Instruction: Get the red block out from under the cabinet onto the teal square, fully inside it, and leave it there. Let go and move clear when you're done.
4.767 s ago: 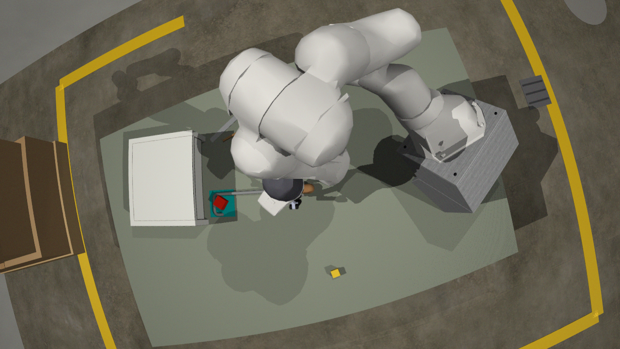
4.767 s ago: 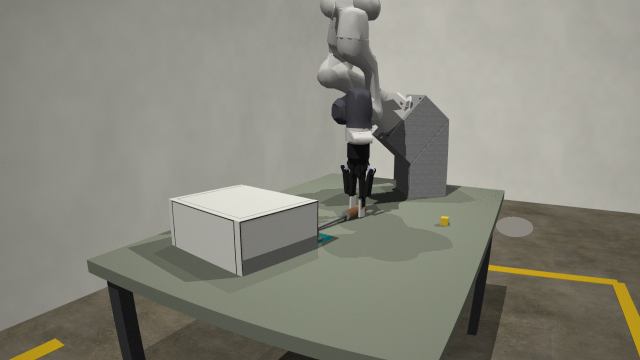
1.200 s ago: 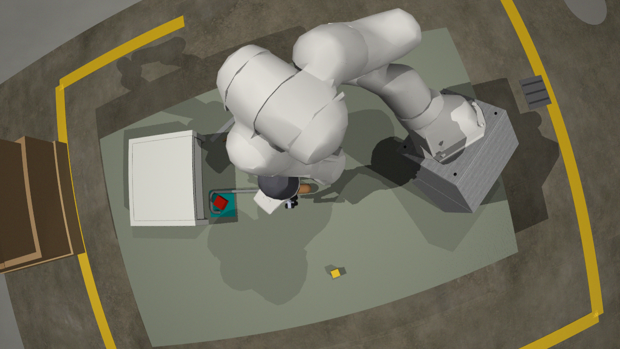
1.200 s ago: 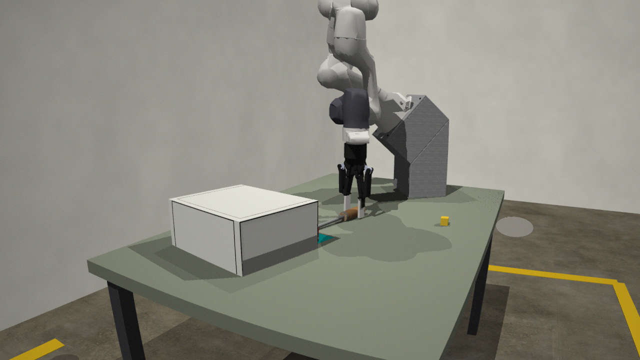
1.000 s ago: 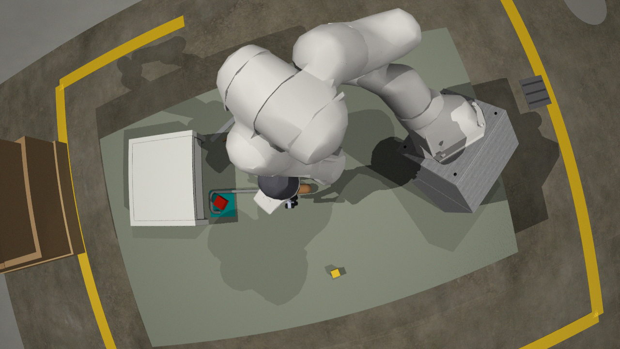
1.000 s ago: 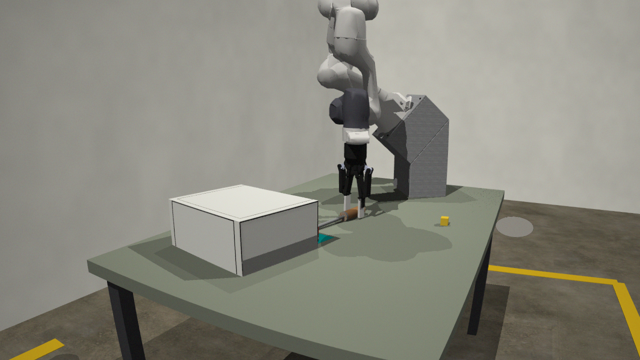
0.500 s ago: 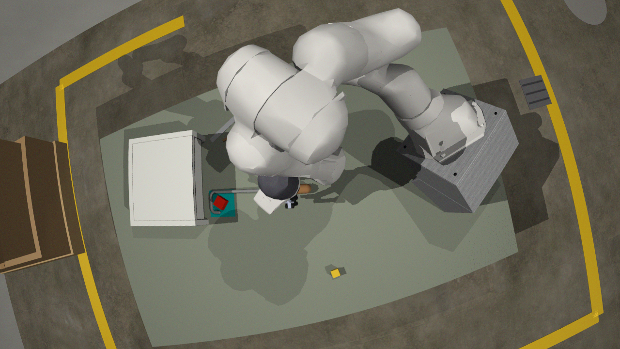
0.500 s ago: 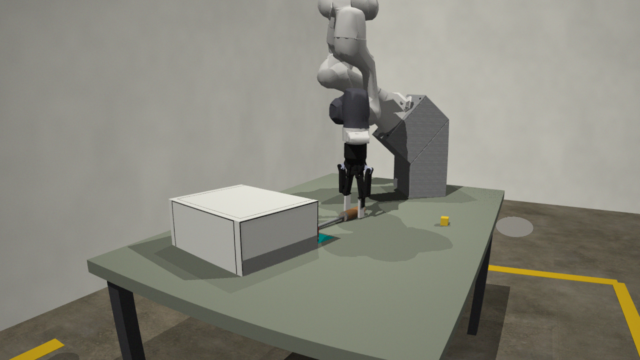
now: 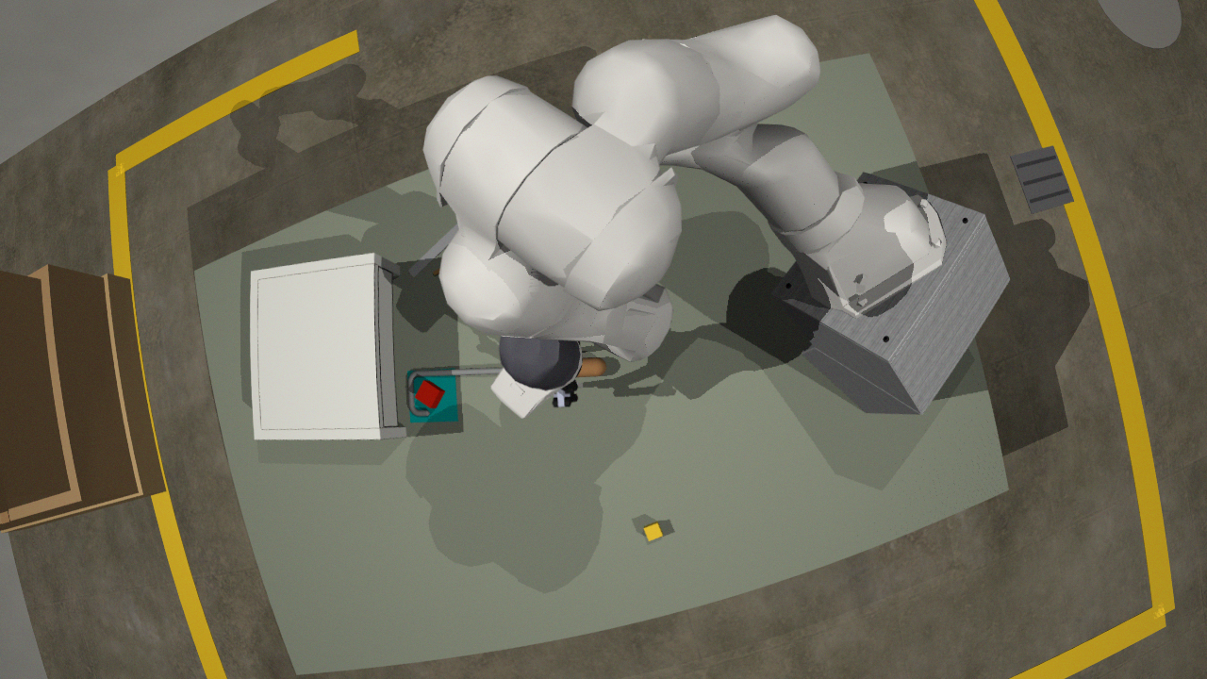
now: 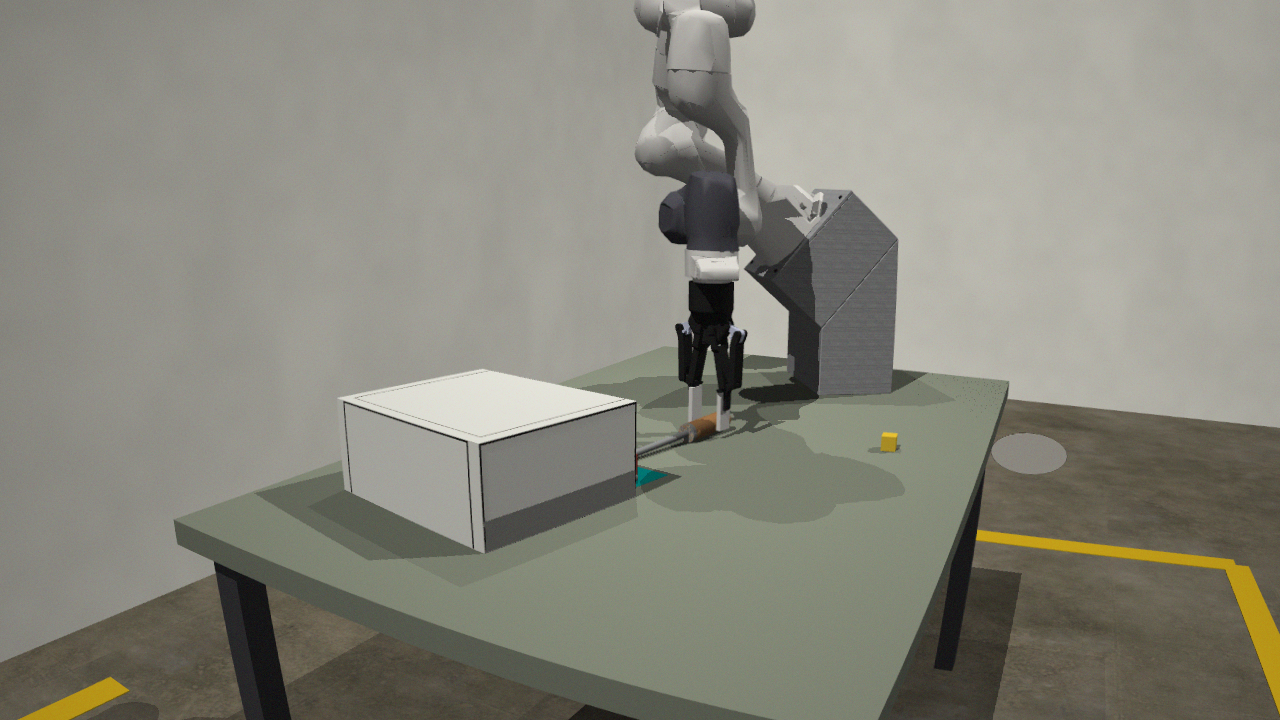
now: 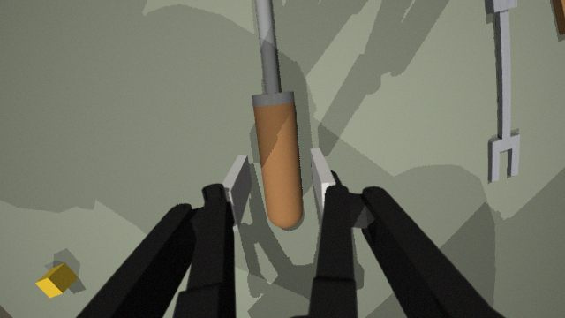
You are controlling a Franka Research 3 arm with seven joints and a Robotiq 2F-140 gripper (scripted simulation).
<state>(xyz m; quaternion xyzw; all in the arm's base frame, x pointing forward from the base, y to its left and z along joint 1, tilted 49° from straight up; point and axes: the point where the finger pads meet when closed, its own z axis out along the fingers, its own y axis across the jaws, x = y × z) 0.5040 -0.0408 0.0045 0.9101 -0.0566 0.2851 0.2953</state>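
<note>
The grey hook tool lies 140 mm ahead of my hand, 10 mm to the right of it and 30 mm below it. Also, from my hand: grey fork-ended tool (20 mm behind, 200 mm to the right, 40 mm below); then wooden stick (100 mm ahead, 260 mm to the right, 40 mm below); then teal square (260 mm ahead, 40 mm to the right, 50 mm below).
</note>
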